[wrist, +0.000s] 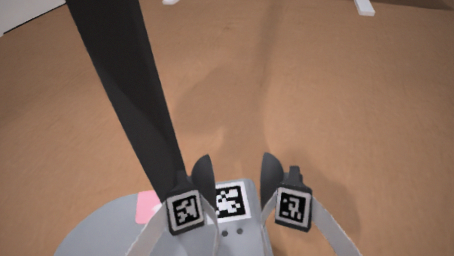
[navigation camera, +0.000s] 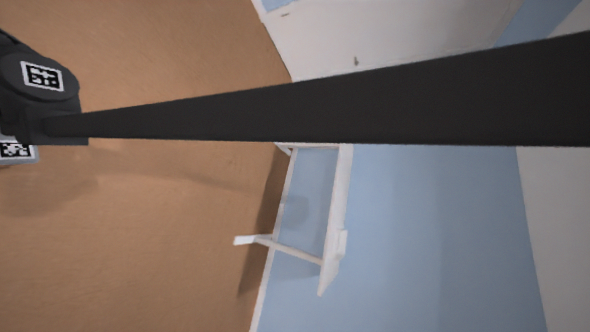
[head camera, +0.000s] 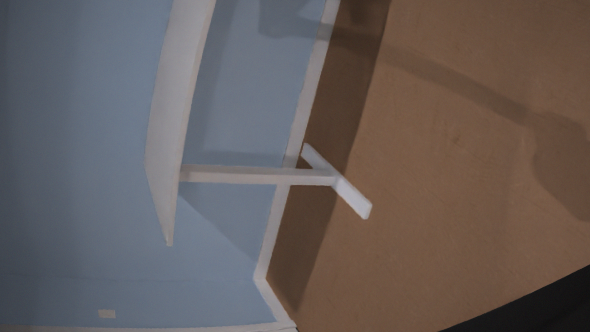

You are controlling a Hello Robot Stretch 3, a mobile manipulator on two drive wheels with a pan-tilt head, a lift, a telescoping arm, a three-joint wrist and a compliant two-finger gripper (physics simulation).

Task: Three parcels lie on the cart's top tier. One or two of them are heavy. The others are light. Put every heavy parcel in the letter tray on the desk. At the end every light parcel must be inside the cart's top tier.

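Frame: origin at the robot's base, x back, y right, z up, level; centimetres.
Seen in the pictures: gripper, fingertip midpoint: (wrist: 237, 173).
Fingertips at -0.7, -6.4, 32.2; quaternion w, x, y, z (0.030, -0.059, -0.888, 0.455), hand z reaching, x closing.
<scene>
A point is followed by its place in that frame, as x, y, z.
My gripper (wrist: 237, 173) @(-0.7, -6.4, 32.2) is open in the wrist view, its two dark fingertips apart with no object between them, in front of my grey base. A white desk (head camera: 172, 125) @(-14.0, -167.2, 95.1) (navigation camera: 340, 190) @(-38.7, -164.3, 95.1) stands against the blue wall on T-shaped legs, away from the gripper. On its top, in the navigation view, sits a low white object (navigation camera: 342, 244) @(-101.6, -177.8, 98.1) that may be the letter tray; it is too small to tell. The cart and the three parcels do not show in the current views.
My dark mast (navigation camera: 350, 105) @(6.7, -11.7, 123.2) (wrist: 125, 85) @(6.7, -11.6, 37.9) crosses the navigation and wrist views. A white door (navigation camera: 320, 50) @(116.0, -206.6, 53.7) is beyond it. White desk feet (head camera: 352, 196) (navigation camera: 245, 240) (wrist: 364, 6) stand on the brown floor (head camera: 450, 150) @(-9.7, -119.3, 0.0). A wall corner is near the desk's end in the head view.
</scene>
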